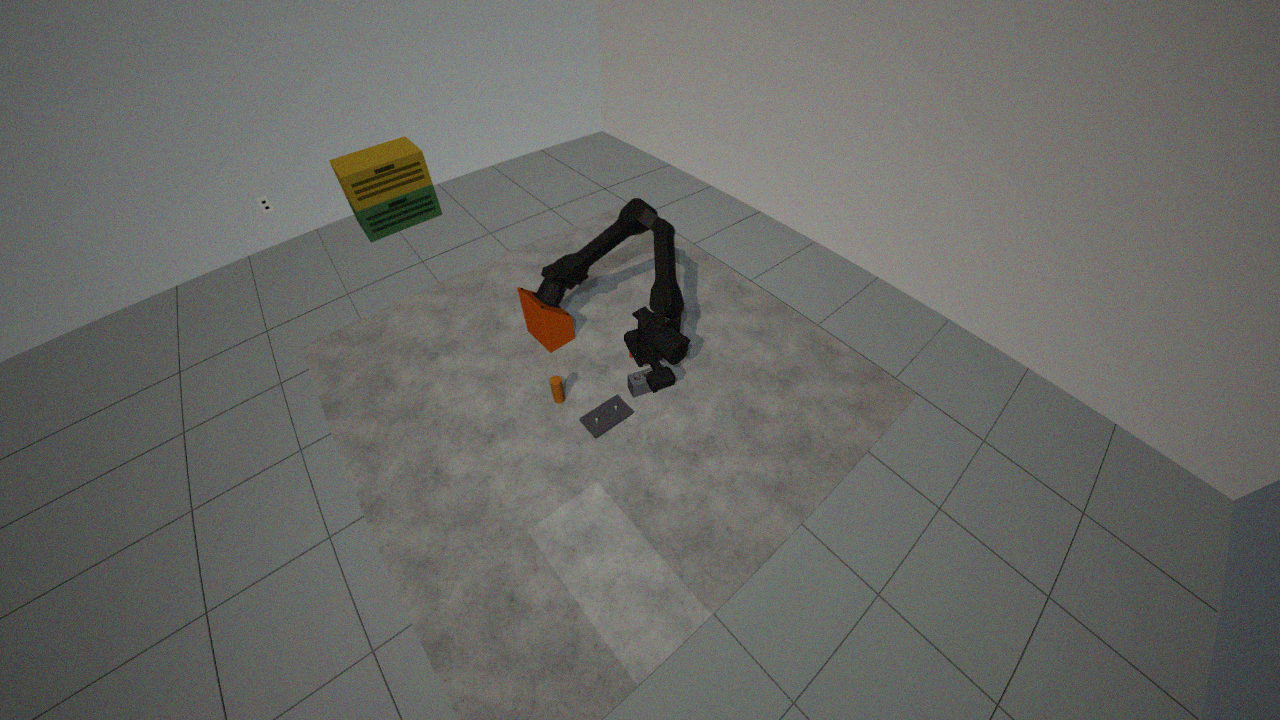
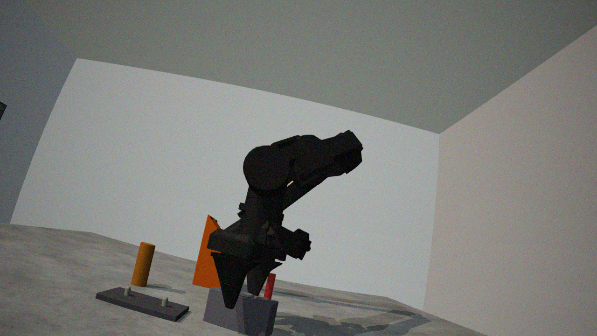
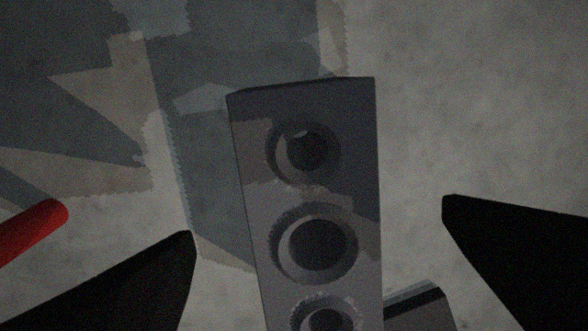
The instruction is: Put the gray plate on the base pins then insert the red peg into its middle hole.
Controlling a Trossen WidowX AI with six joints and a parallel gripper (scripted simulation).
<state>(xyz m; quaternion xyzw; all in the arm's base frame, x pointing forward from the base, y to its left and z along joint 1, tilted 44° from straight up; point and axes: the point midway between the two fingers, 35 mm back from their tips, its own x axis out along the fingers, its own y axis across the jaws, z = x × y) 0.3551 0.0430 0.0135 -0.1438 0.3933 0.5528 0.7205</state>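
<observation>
My gripper tip is right at the gray plate. The rest, counted from my gripper tip: small orange cylinder: 19 cm to the right, 14 cm behind; then red peg: 11 cm behind, 5 cm to the left.
</observation>
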